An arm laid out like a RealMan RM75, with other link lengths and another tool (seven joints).
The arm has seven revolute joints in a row. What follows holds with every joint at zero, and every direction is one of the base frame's. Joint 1 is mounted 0.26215 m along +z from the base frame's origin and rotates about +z. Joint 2 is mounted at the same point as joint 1 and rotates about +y. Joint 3 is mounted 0.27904 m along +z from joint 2 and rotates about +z. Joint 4 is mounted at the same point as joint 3 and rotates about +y. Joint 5 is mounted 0.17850 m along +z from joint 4 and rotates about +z. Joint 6 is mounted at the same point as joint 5 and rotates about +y. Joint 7 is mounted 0.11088 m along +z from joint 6 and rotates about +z. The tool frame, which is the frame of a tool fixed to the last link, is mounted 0.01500 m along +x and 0.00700 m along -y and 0.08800 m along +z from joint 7; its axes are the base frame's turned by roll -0.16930, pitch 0.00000 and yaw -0.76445 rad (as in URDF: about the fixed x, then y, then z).
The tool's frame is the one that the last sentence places.
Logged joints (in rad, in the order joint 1, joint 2, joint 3, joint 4, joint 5, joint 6, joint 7), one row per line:
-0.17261 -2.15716 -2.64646 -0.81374 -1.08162 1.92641 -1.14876
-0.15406 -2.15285 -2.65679 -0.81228 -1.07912 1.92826 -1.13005
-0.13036 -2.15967 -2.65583 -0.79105 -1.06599 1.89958 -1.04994
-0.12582 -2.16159 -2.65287 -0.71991 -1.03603 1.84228 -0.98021
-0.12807 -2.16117 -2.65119 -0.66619 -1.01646 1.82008 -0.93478
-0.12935 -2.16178 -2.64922 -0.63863 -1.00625 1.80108 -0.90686
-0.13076 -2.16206 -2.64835 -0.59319 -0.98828 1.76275 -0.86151
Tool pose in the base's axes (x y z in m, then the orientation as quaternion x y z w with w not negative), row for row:
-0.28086 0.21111 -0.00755 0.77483 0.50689 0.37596 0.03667
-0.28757 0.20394 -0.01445 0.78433 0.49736 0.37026 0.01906
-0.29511 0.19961 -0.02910 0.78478 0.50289 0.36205 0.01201
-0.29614 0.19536 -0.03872 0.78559 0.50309 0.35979 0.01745
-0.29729 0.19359 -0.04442 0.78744 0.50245 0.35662 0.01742
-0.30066 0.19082 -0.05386 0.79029 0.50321 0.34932 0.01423
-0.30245 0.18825 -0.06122 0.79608 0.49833 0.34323 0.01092
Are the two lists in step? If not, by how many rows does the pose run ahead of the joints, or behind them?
The pose runs 1 row ahead of the joints: the pose in row i belongs to the joints in row i + 1.
